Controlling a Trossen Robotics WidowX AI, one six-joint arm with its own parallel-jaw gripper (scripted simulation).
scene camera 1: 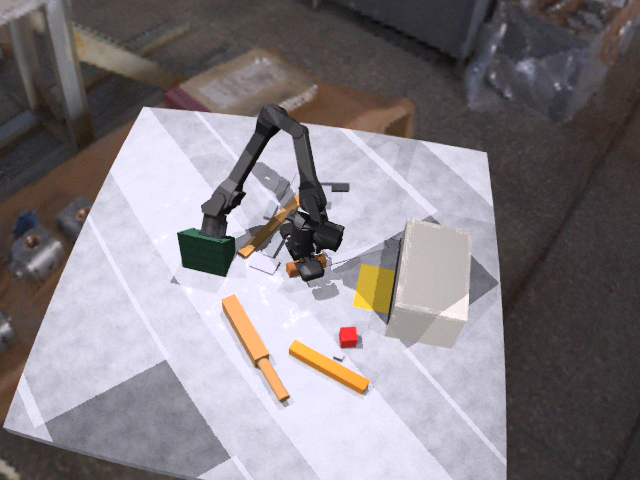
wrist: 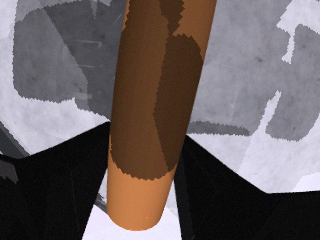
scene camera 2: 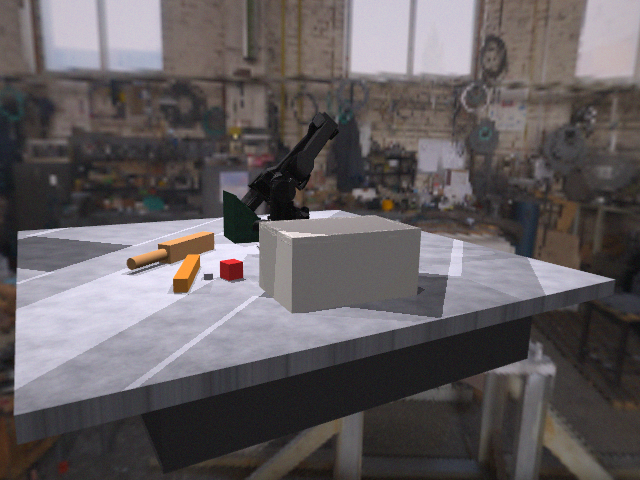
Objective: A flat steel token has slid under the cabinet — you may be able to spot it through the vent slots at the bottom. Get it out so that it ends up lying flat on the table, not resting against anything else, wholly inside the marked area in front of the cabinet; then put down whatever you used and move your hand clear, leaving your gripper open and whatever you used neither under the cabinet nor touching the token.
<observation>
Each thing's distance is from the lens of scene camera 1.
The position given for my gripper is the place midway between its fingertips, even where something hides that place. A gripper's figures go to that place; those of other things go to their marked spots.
my gripper [scene camera 1: 299, 268]: 166 cm
orange bar [scene camera 1: 332, 369]: 148 cm
orange paddle [scene camera 1: 243, 328]: 151 cm
</observation>
